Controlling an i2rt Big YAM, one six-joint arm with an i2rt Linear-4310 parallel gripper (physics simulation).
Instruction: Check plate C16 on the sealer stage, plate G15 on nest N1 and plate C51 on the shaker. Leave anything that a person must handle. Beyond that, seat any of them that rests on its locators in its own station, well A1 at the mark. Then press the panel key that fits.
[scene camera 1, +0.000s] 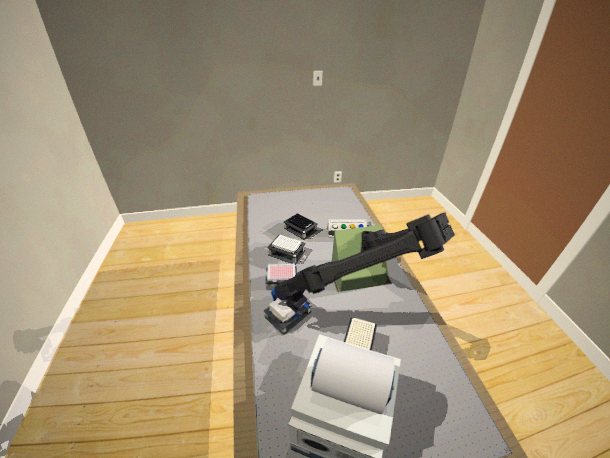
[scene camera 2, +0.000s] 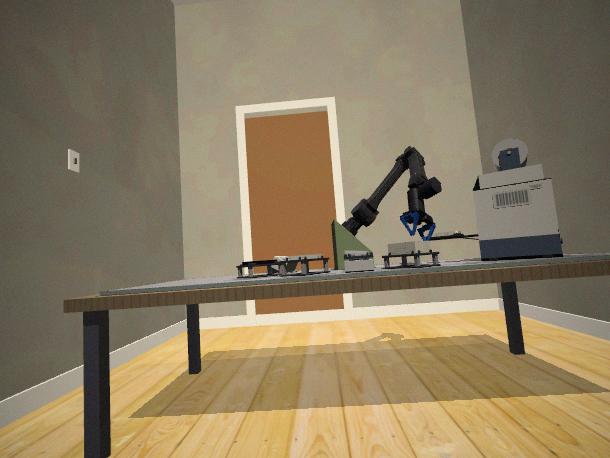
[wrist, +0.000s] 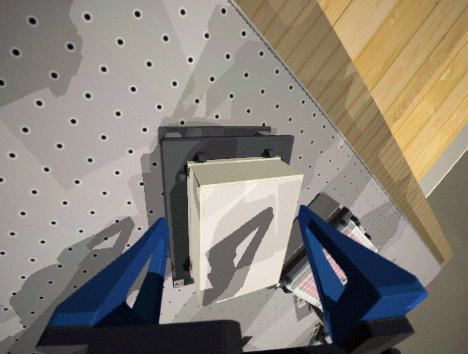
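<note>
A tall cream plate or lidded block (scene camera 1: 281, 311) (scene camera 2: 402, 247) (wrist: 250, 240) sits on a dark raised station (scene camera 1: 286, 327) (wrist: 227, 146) with small black locators around it. Whether it is fully down cannot be told. My gripper (scene camera 1: 289, 302) (scene camera 2: 419, 237) (wrist: 232, 217) is open and empty above it, one blue finger on each side in the wrist view. A pink-welled plate (scene camera 1: 281, 272) (wrist: 345, 260) is on the neighbouring station. A white plate (scene camera 1: 288, 243) and a black plate (scene camera 1: 301, 222) sit on stations farther back. A cream-welled plate (scene camera 1: 361, 333) lies in front of the sealer. Plate labels are unreadable.
The sealer (scene camera 1: 345, 417) (scene camera 2: 520, 220) with its white roll stands at the near end of the table. A green wedge (scene camera 1: 357, 260) (scene camera 2: 345, 250) stands beside the arm base. The key panel (scene camera 1: 347, 222) (scene camera 2: 359, 262) with white, green, yellow and blue keys is behind it.
</note>
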